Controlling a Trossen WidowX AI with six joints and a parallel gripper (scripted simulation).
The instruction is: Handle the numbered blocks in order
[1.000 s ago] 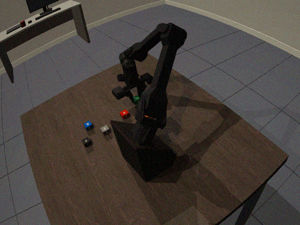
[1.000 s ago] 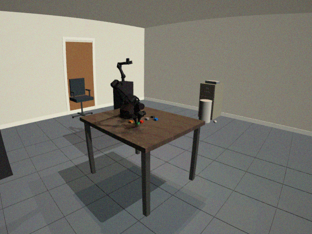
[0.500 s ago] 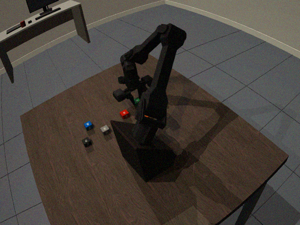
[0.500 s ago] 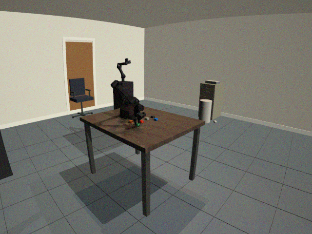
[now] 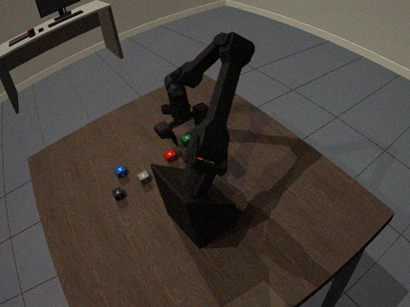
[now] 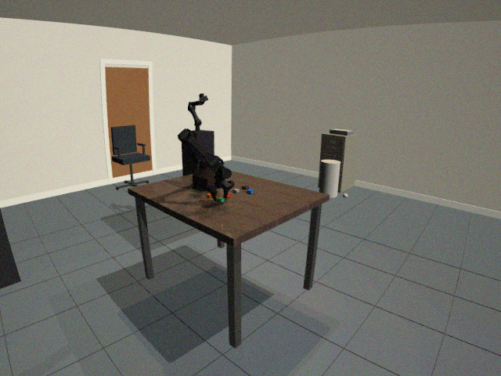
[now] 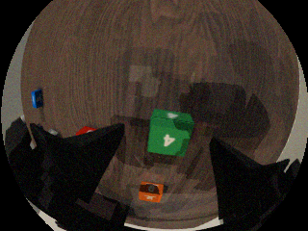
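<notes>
My gripper tip is now right at the green block. Also, from my gripper tip: orange block (11 cm behind, 2 cm to the left); then red block (2 cm behind, 8 cm to the left); then grey block (5 cm behind, 20 cm to the left).
</notes>
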